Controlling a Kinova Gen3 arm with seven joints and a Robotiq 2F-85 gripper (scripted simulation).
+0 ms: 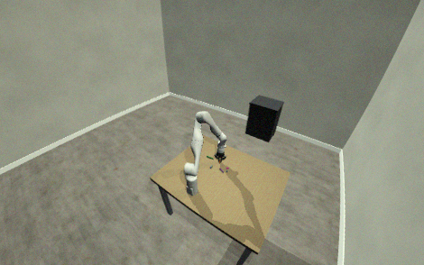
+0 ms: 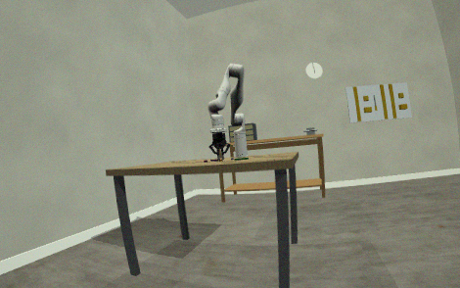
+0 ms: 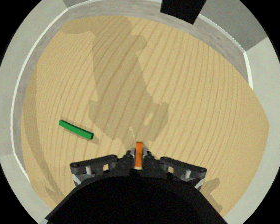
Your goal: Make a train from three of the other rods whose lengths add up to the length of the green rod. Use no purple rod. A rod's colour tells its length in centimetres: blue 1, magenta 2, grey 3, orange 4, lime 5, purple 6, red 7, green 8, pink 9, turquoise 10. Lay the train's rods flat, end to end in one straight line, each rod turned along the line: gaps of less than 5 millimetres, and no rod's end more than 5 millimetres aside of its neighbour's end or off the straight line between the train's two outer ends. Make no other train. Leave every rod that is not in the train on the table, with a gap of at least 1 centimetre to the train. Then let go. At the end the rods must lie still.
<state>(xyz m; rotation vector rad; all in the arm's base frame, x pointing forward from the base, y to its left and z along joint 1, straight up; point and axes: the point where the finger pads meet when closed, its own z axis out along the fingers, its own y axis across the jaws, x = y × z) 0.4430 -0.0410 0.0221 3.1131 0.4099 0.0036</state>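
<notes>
My gripper is now 100 mm past the grey rod, 40 mm to the right of it and 20 mm above it. Round my hand: green rod (120 mm to the left, 20 mm below); then orange rod (10 mm below); then magenta rod (110 mm to the right, 40 mm behind, 20 mm below).
</notes>
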